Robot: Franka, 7 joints.
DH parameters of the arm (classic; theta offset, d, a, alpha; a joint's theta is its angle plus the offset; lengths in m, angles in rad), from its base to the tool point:
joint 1: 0 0.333 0 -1.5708
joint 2: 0 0 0 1.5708
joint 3: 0 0.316 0.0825 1.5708
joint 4: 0 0 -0.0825 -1.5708
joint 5: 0 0.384 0 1.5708
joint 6: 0 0 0.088 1.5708
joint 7: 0 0.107 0 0
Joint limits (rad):
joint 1: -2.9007..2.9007
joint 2: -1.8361..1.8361
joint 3: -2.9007..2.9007
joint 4: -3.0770..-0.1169
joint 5: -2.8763..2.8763
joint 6: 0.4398..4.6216
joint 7: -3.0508..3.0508
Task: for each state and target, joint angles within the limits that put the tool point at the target. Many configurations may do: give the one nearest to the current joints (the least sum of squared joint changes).
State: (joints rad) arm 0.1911 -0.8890 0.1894 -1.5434 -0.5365 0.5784 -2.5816
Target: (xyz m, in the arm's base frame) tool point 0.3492 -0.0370 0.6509
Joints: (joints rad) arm 0.0769 -0.3150 0.0154 -1.8129 -0.5393 0.7247 -2.5816
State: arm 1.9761 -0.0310 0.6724 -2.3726 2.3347 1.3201 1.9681
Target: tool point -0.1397 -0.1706 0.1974
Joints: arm 2.4138 0.2020 0.9261 -3.0770 1.5091 1.4332 1.9681
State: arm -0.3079 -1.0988 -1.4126 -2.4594 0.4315 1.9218 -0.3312
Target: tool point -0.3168 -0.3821 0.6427
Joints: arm -0.5898 -1.2327 -1.1121 -1.9591 0.4889 2.0049 -0.3312
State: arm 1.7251 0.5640 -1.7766 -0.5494 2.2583 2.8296 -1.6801
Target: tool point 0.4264 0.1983 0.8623
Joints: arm 1.8238 0.6145 -1.8912 -1.1992 2.3974 3.4317 -1.6801
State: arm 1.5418 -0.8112 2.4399 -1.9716 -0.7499 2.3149 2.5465
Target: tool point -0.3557 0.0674 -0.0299
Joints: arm 1.0847 -1.3228 2.4290 -2.3101 -0.7438 2.2962 2.5465
